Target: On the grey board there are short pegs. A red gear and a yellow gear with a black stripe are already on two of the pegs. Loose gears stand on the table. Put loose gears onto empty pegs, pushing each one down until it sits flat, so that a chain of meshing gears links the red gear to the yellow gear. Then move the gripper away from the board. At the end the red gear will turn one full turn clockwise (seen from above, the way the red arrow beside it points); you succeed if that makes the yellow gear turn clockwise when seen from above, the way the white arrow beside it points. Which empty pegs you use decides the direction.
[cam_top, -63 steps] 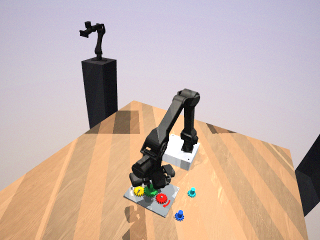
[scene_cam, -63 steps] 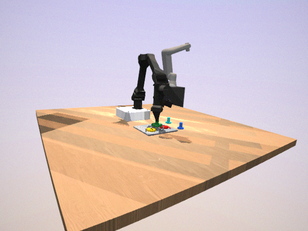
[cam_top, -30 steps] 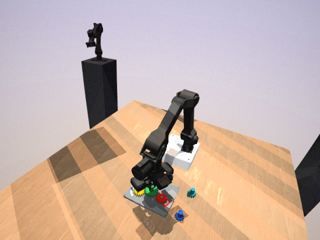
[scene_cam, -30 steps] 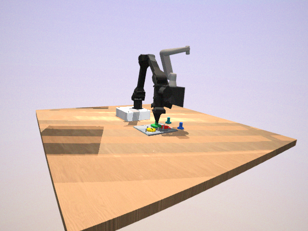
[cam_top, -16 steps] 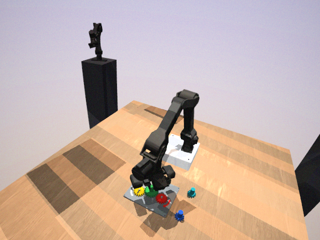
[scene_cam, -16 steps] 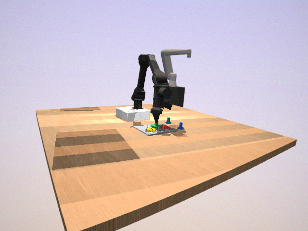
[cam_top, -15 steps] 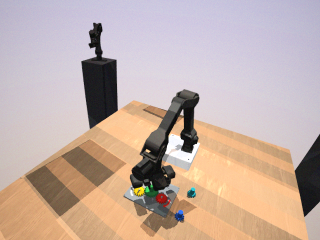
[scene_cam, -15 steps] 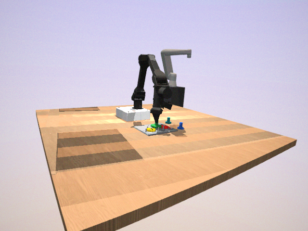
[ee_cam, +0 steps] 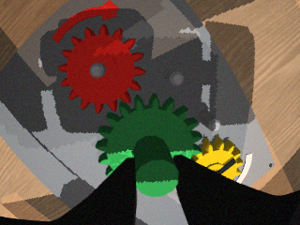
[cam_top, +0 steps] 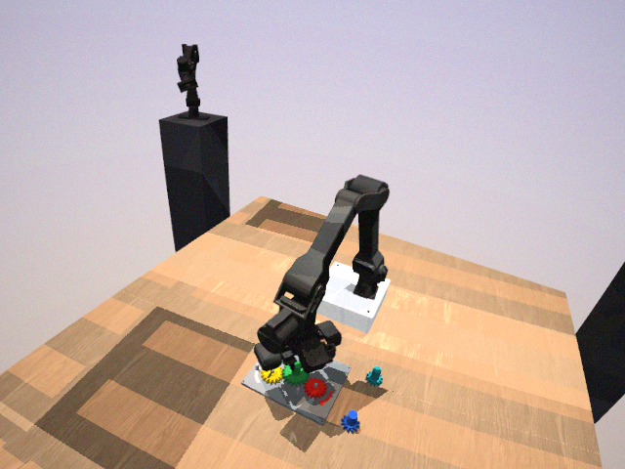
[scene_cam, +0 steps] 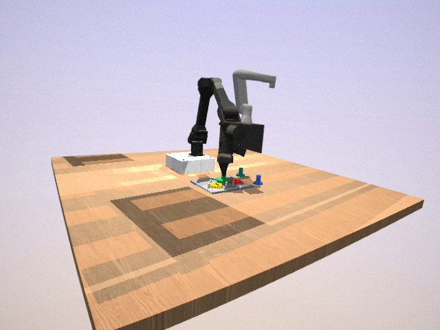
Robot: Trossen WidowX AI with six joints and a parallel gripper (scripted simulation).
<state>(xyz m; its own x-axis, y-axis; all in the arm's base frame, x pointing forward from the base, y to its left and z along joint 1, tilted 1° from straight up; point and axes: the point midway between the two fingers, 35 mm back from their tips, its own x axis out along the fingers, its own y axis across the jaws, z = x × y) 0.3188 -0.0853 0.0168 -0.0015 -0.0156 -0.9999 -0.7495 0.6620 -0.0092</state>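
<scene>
My gripper tip is 10 mm above the green gear. Round my gripper tip: red gear: 50 mm to the left, 30 mm below, 10 mm ahead; then yellow gear: 50 mm to the right, 30 mm below, 20 mm ahead; then red arrow: 80 mm to the left, 40 mm below, 20 mm ahead.
</scene>
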